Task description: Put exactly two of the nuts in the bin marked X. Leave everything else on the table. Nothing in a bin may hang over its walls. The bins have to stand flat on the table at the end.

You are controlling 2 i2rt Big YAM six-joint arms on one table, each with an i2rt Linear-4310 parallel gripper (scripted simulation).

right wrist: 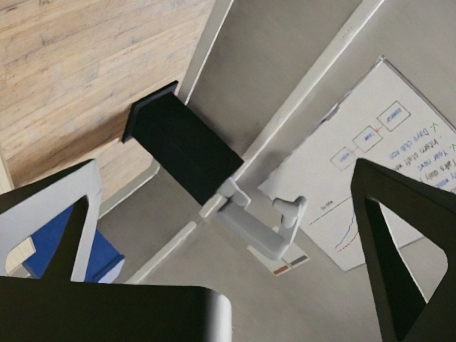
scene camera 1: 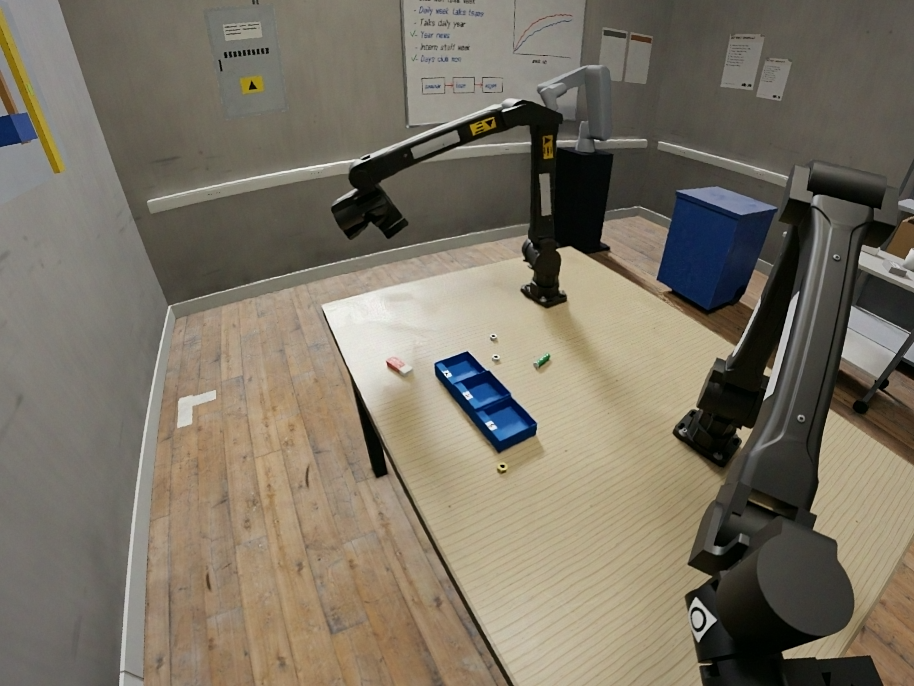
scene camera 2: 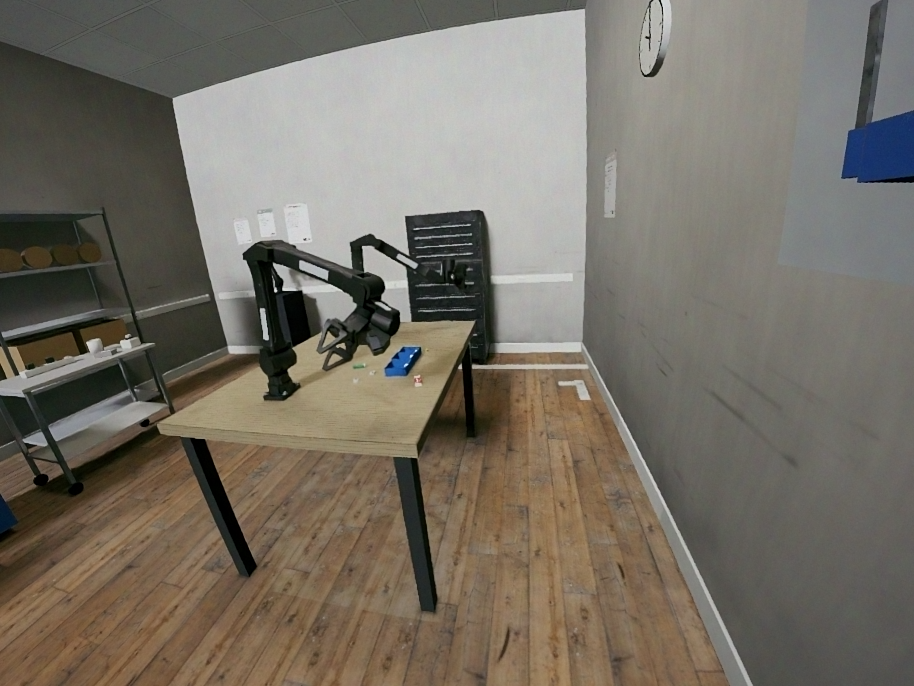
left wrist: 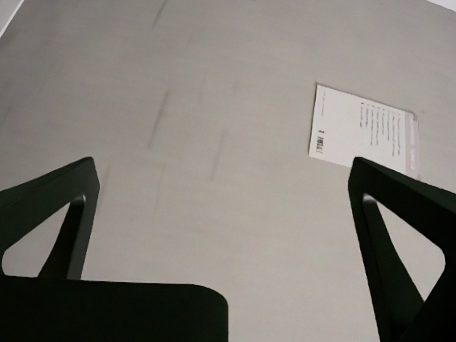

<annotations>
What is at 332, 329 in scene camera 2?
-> The right gripper.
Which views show the blue bin strip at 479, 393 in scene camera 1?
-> Scene camera 1 and scene camera 2 only.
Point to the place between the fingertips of the right gripper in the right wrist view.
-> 226, 172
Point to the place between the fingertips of the left gripper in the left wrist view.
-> At 223, 171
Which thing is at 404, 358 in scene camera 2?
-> A blue bin strip.
</annotations>
